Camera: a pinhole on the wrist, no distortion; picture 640 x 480 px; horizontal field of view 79.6 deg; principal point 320.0 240.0 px. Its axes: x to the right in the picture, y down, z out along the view. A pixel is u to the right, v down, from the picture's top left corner.
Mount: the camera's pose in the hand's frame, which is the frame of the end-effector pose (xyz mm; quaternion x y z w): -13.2 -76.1 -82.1 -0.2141 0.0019 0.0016 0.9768
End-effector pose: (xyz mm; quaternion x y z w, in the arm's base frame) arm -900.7 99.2 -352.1 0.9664 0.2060 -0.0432 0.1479
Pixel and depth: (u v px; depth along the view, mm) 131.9 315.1 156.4
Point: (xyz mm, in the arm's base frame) -976.3 35.6 -379.9
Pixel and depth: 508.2 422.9 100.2
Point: -863.8 108.4 -344.1
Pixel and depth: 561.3 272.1 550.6
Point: -524.2 -64.1 -726.0
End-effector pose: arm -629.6 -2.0 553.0 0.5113 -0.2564 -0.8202 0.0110
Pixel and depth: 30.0 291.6 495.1
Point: -780.4 80.4 1074.7
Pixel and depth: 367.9 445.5 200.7
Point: -707.7 -74.3 607.6
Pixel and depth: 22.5 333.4 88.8
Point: -577.2 33.7 609.2
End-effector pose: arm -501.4 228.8 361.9 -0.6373 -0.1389 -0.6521 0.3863
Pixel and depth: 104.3 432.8 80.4
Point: -530.5 234.4 305.2
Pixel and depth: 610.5 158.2 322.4
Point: -305.2 315.6 616.0
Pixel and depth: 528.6 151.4 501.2
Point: -148.3 407.3 660.4
